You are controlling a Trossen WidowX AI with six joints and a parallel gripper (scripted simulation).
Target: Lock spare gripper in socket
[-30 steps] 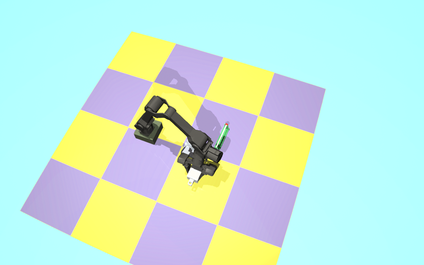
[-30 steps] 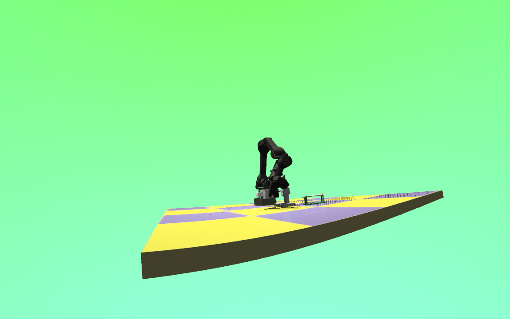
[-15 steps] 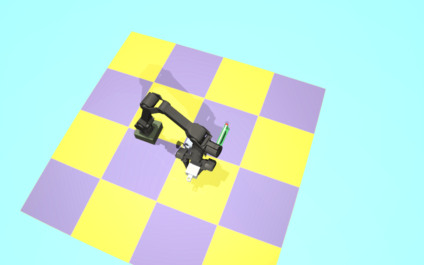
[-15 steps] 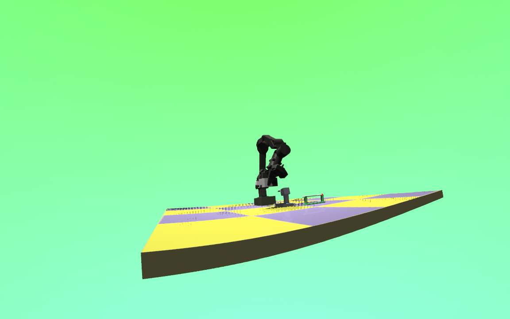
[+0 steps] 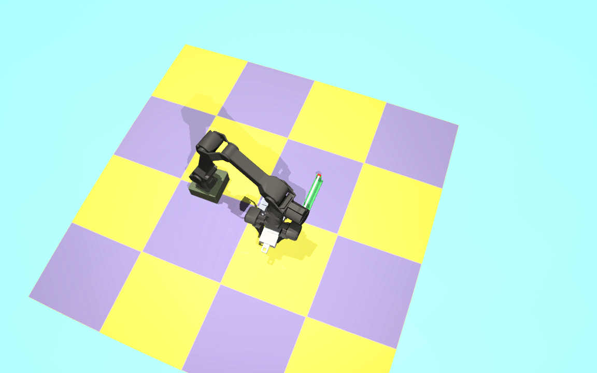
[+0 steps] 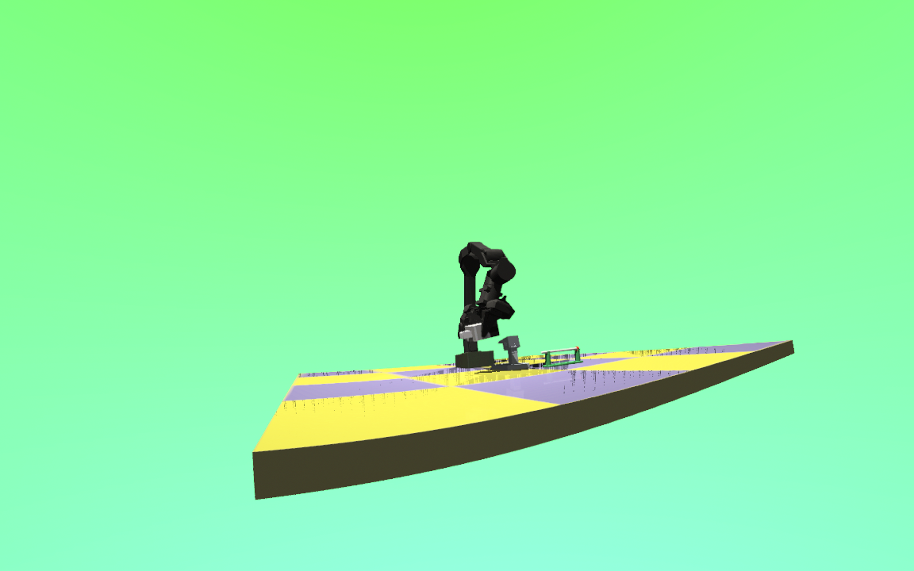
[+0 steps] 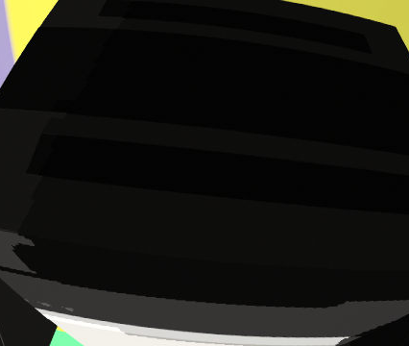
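Right now the green cradle is 2 cm ahead of my gripper tip, 27 cm to the left of it and 8 cm below it. Also, from my gripper tip: spare gripper: 1 cm above; socket: 7 cm behind, 13 cm to the left, 6 cm below.
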